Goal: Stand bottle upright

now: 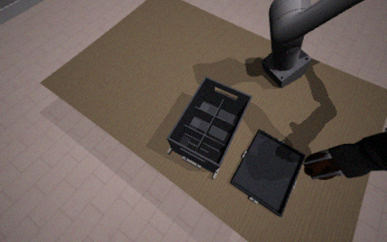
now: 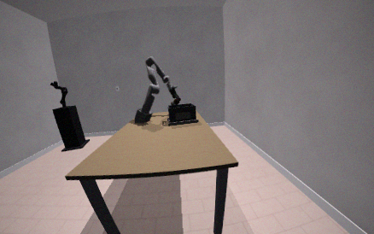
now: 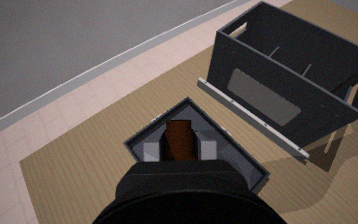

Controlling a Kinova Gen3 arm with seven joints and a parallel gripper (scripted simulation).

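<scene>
The brown bottle is 3 cm to the left of my hand, 3 cm below it and 2 cm behind it. From my hand the other things lie so: dark flat tray: 19 cm below, 5 cm to the right, 1 cm behind; then dark crate: 31 cm to the right, 12 cm below, 7 cm behind.
</scene>
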